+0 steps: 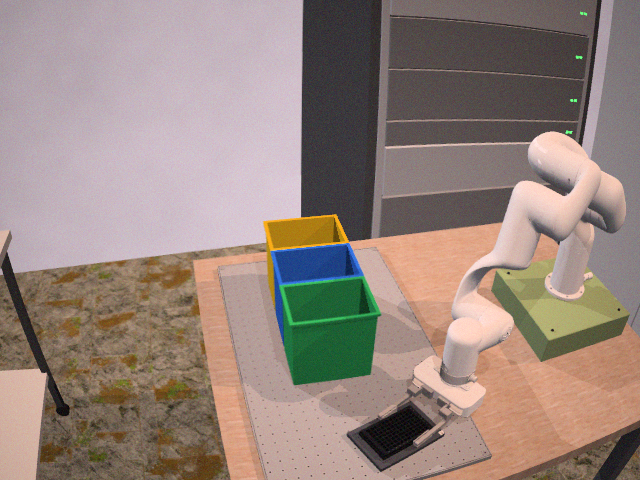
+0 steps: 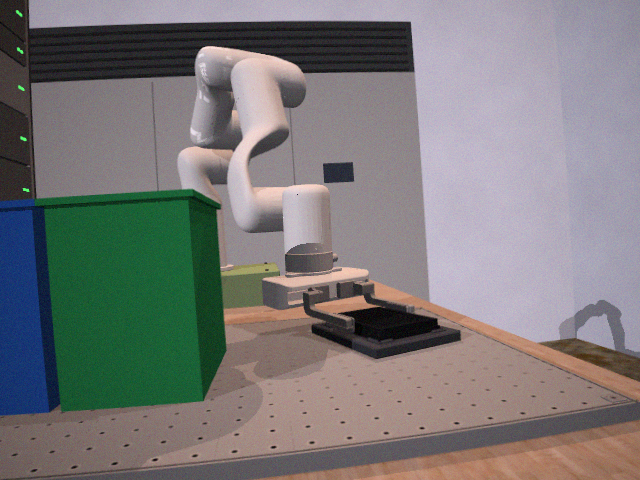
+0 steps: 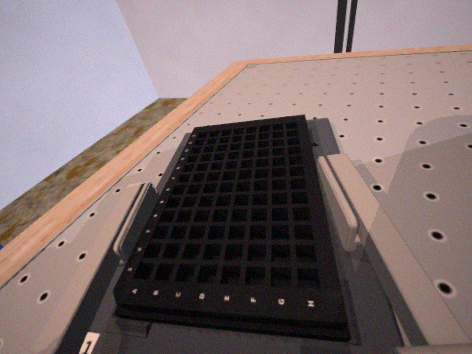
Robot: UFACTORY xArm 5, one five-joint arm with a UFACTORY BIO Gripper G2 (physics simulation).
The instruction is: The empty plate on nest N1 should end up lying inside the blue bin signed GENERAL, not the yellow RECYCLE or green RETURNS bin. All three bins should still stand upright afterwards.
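Where they show: end effector, tool point: [image 1: 404, 426] [image 2: 371, 316] [image 3: 232, 210]; arm's base, origin of the base link: [image 1: 564, 287].
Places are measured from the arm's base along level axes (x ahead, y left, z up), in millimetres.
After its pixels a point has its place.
Note:
The empty plate [image 1: 399, 429] {y 255, x 601, z -36 mm} [image 2: 390, 321] {y 260, x 633, z -36 mm} [image 3: 235, 195] {y 252, x 596, z -35 mm} is a black grid of wells and lies level on dark nest N1 [image 1: 381, 463] {y 321, x 662, z -48 mm} [image 2: 385, 351] {y 232, x 697, z -54 mm} [image 3: 325, 137] {y 219, x 671, z -49 mm}. My gripper [image 1: 399, 429] {y 250, x 588, z -36 mm} [image 2: 381, 316] {y 250, x 588, z -36 mm} [image 3: 240, 212] {y 250, x 588, z -36 mm} points down over the nest, with one finger along each long side of the plate. It is shut on the plate; any thin gap at the pads is hard to make out. The blue GENERAL bin [image 1: 312, 263] {y -191, x 654, z 79 mm} [image 2: 20, 310] {y -97, x 751, z 28 mm} stands upright between the yellow RECYCLE bin [image 1: 302, 233] {y -322, x 643, z 79 mm} and the green RETURNS bin [image 1: 333, 346] {y 55, x 680, z 44 mm} [image 2: 124, 299] {y -10, x 758, z 31 mm}.
The bins stand in a close row on the perforated board [image 1: 279, 413] {y 123, x 813, z -60 mm} [image 2: 330, 413] {y 147, x 821, z -60 mm} [image 3: 400, 107] {y 168, x 739, z -60 mm}. The green bin is nearest the nest. The arm's olive base block [image 1: 547, 330] {y 134, x 157, z 1 mm} [image 2: 242, 289] {y 83, x 169, z -34 mm} is on the wooden table [image 1: 516, 413] {y 290, x 321, z -73 mm}. A rack cabinet [image 1: 378, 155] stands behind.

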